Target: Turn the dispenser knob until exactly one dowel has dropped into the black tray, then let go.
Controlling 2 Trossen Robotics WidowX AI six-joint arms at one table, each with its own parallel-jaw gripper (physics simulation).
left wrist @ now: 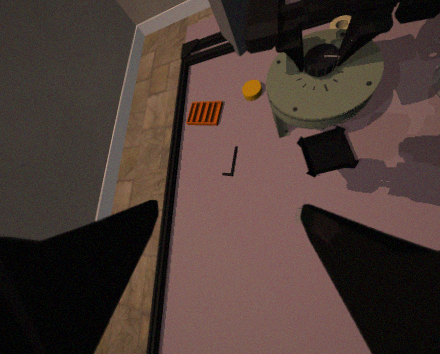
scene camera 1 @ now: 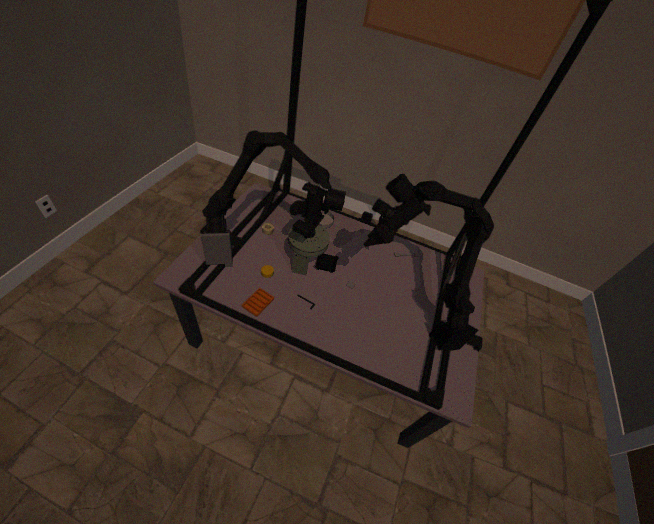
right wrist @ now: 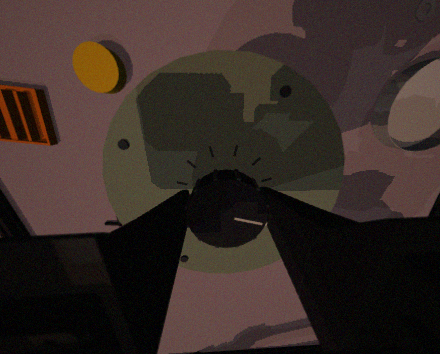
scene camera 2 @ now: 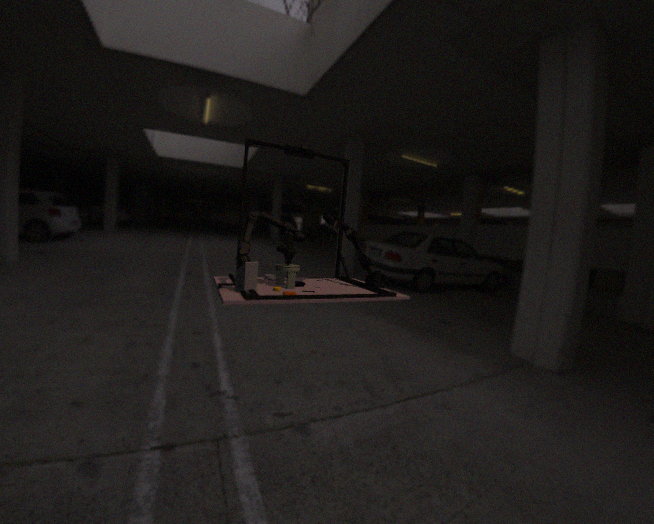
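Seen in the pictures: left gripper, fingertip midpoint: (left wrist: 230, 209) (scene camera 1: 366, 241) (scene camera 2: 324, 244); right gripper, fingertip midpoint: (left wrist: 319, 66) (scene camera 1: 308, 234) (right wrist: 224, 194) (scene camera 2: 287, 264); left arm's base at its link origin: (scene camera 1: 457, 326) (scene camera 2: 373, 273); right arm's base at its link origin: (scene camera 1: 216, 232) (scene camera 2: 246, 266).
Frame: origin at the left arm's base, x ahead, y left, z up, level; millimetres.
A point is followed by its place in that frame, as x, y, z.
The round pale-green dispenser (scene camera 1: 312, 245) @(460, -386, 31) (left wrist: 325, 107) @(409, -404, 31) (right wrist: 305, 150) @(457, -494, 31) stands at the back left of the table in scene camera 1. Its black knob (left wrist: 320, 57) @(464, -434, 60) (right wrist: 225, 220) @(464, -434, 60) has a white pointer line, which points right and slightly down in the right wrist view. My right gripper (scene camera 1: 304, 231) @(467, -437, 39) (left wrist: 319, 66) @(467, -437, 39) (right wrist: 224, 194) @(467, -437, 39) is above the disc, shut on the knob from both sides. The black tray (scene camera 1: 327, 263) @(373, -413, -112) (left wrist: 328, 152) @(381, -414, -112) sits beside the dispenser; no dowel shows in it in the left wrist view. My left gripper (scene camera 1: 369, 244) @(324, -246, 191) (left wrist: 230, 209) @(324, -246, 191) is open and empty, above the table to the right of the tray.
A yellow disc (scene camera 1: 266, 271) @(632, -373, -95) (left wrist: 251, 89) @(623, -379, -95) (right wrist: 96, 67) @(628, -382, -95), an orange slotted rack (scene camera 1: 258, 301) @(671, -244, -110) and a black hex key (scene camera 1: 305, 300) @(492, -233, -110) (left wrist: 234, 160) @(492, -239, -109) lie in front of the dispenser. A round pale dish (right wrist: 417, 112) @(339, -675, -104) stands behind it. A grey panel (scene camera 1: 217, 249) @(811, -423, -11) stands at the left edge.
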